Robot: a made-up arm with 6 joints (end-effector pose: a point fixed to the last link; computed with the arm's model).
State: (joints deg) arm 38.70 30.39 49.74 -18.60 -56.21 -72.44
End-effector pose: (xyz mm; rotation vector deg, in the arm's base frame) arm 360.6 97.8 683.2 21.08 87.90 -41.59
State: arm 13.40 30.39 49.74 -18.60 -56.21 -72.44
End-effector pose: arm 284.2 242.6 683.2 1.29 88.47 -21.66
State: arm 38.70 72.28 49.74 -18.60 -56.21 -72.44
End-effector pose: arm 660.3 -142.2 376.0 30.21 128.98 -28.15
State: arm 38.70 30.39 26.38 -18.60 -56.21 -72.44
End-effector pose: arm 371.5 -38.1 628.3 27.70 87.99 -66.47
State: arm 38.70 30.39 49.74 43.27 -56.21 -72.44
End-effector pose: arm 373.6 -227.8 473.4 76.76 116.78 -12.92
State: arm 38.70 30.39 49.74 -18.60 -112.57 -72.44
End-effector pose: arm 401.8 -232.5 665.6 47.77 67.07 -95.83
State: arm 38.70 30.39 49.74 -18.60 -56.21 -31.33
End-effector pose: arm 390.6 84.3 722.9 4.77 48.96 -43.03
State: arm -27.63 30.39 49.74 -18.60 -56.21 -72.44
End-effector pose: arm 55.2 369.6 683.2 -29.62 82.83 10.97
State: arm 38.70 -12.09 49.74 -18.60 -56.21 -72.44
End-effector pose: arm -27.5 408.8 652.5 11.49 45.41 -49.16
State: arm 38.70 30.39 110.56 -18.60 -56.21 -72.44
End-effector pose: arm 114.8 298.2 869.1 3.13 76.04 20.82
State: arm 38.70 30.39 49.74 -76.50 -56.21 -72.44
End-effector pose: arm 225.6 404.1 537.8 -26.41 49.43 -56.62
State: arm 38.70 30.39 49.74 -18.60 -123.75 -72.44
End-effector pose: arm 373.2 -294.3 675.4 52.78 60.72 -106.04
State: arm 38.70 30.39 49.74 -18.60 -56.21 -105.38
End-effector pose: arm 328.4 122.0 672.6 35.12 118.70 -37.21
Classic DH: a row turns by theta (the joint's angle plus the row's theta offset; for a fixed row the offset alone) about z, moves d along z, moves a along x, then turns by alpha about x. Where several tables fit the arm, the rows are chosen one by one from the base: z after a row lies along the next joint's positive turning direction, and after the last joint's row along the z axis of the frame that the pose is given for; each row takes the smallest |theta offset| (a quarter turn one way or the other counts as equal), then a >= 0, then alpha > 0; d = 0 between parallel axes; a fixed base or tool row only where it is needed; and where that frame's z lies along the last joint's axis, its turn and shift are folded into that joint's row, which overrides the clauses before.
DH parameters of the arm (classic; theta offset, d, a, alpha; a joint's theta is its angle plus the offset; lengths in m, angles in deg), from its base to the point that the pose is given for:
base (fixed): 0 0 0 180
joint 1: 0 -0.028 0.011 90
joint 2: 0 -0.01 -0.337 90
joint 3: -90 0.317 0.07 -90
joint 4: 0 0.03 0.12 90
joint 5: 90 0.427 0.021 90
joint 6: 0 -0.345 0.064 -90
tool (fixed): 0 0.036 0 0

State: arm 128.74 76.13 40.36 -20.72 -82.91 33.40
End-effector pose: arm -329.7 -764.2 260.4 3.21 59.87 -135.86
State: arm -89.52 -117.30 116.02 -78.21 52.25 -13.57
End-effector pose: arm 354.3 69.9 -632.7 82.42 148.25 47.22
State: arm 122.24 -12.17 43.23 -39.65 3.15 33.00
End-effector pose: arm 644.5 383.4 444.9 -63.47 0.44 -57.49
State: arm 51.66 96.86 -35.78 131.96 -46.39 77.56
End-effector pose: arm -384.1 -472.5 429.9 23.47 -36.11 157.91
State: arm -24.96 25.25 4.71 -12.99 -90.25 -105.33
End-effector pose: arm 373.1 35.8 640.1 32.09 96.43 -65.31
